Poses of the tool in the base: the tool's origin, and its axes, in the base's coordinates. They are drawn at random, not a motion.
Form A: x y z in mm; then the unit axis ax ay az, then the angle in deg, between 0 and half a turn.
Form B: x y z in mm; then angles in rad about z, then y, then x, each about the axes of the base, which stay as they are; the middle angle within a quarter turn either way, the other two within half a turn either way. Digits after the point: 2 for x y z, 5 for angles.
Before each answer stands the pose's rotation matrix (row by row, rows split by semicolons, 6 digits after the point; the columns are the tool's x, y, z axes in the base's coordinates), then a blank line. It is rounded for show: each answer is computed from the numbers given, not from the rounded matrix.
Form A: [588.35, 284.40, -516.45, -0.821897, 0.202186, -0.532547, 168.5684]
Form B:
0.357466 -0.223506 0.906787; -0.434605 -0.899215 -0.050313; 0.826642 -0.376109 -0.418576

[588.35, 284.40, -516.45, 0.55878, 1.13560, 3.02197]
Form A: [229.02, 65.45, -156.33, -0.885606, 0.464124, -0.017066, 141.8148]
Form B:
0.614752 -0.723558 0.313917; -0.744658 -0.401289 0.533340; -0.259931 -0.561633 -0.785496

[229.02, 65.45, -156.33, 0.86652, 0.31932, -2.54511]
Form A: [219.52, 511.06, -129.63, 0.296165, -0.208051, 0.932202, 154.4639]
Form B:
-0.735455 -0.519069 0.435515; 0.284638 -0.819972 -0.496616; 0.614888 -0.241275 0.750799

[219.52, 511.06, -129.63, 2.52700, 0.45061, 0.58438]
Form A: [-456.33, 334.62, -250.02, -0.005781, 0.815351, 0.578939, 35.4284]
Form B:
0.814847 -0.336475 0.472027; 0.334729 0.937934 0.090753; -0.473266 0.084051 0.876900

[-456.33, 334.62, -250.02, 0.39160, 0.49159, -0.10313]
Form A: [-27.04, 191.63, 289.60, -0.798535, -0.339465, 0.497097, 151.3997]
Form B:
0.319529 0.271114 -0.907964; 0.747031 -0.661569 0.065352; -0.582962 -0.699159 -0.413921

[-27.04, 191.63, 289.60, -0.70361, -1.13840, -2.98500]
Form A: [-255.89, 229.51, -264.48, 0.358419, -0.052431, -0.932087, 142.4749]
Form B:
-0.562739 0.534047 -0.630967; -0.601439 -0.788157 -0.130688; -0.567094 0.305945 0.764723

[-255.89, 229.51, -264.48, -2.38235, -0.68280, 0.16926]
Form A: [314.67, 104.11, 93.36, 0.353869, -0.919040, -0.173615, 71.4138]
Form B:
0.404042 -0.057002 -0.912963; -0.386122 0.894154 -0.226710; 0.829253 0.444116 0.339266

[314.67, 104.11, 93.36, 0.14015, -1.15049, 0.58909]
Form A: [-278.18, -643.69, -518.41, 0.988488, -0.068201, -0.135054, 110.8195]
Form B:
0.968973 0.034858 -0.244696; -0.217613 -0.349121 -0.911460; -0.117201 0.936429 -0.330703

[-278.18, -643.69, -518.41, -0.03596, -0.24721, 1.91885]
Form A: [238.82, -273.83, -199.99, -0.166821, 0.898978, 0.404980, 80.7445]
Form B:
0.184191 -0.525556 0.830581; 0.273860 0.839017 0.470162; -0.943968 0.140863 0.298467

[238.82, -273.83, -199.99, 1.23370, 0.98015, -1.00517]
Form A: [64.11, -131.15, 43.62, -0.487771, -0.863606, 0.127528, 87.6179]
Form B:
0.269595 0.276316 -0.922479; 0.531152 0.756381 0.381793; 0.803241 -0.592906 0.057151

[64.11, -131.15, 43.62, -0.79771, -1.17445, -1.42221]
